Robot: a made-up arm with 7 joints. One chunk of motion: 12 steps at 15 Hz.
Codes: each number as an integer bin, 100 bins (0 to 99) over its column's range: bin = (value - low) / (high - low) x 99, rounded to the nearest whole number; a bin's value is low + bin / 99 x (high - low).
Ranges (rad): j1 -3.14..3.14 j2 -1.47..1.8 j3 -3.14..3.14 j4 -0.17..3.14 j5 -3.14..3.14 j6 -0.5..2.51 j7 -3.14..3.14
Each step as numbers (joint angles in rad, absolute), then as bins.
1 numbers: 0.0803 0.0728 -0.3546 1.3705 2.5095 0.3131 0.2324
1 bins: 51 47 44 46 89 27 53
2 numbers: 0.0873 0.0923 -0.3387 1.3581 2.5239 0.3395 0.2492
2 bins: 51 47 44 46 89 28 53
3 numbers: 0.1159 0.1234 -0.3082 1.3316 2.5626 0.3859 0.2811
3 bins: 51 48 45 45 90 29 54
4 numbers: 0.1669 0.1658 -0.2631 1.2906 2.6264 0.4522 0.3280
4 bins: 52 50 45 44 91 31 55
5 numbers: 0.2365 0.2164 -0.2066 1.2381 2.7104 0.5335 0.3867
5 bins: 53 51 46 42 92 34 56
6 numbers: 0.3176 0.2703 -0.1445 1.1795 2.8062 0.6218 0.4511
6 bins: 55 53 47 40 94 37 57
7 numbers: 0.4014 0.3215 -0.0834 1.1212 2.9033 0.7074 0.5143
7 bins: 56 54 48 39 95 40 58
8 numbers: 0.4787 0.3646 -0.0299 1.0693 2.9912 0.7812 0.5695
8 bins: 57 56 49 37 97 42 58
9 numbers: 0.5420 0.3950 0.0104 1.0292 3.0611 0.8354 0.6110
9 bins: 58 56 50 36 98 44 59
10 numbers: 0.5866 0.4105 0.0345 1.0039 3.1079 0.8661 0.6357
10 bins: 59 57 50 35 98 45 60
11 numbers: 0.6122 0.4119 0.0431 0.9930 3.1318 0.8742 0.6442
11 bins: 59 57 50 35 99 45 60
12 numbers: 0.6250 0.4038 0.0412 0.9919 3.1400 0.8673 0.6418
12 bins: 59 57 50 35 99 45 60
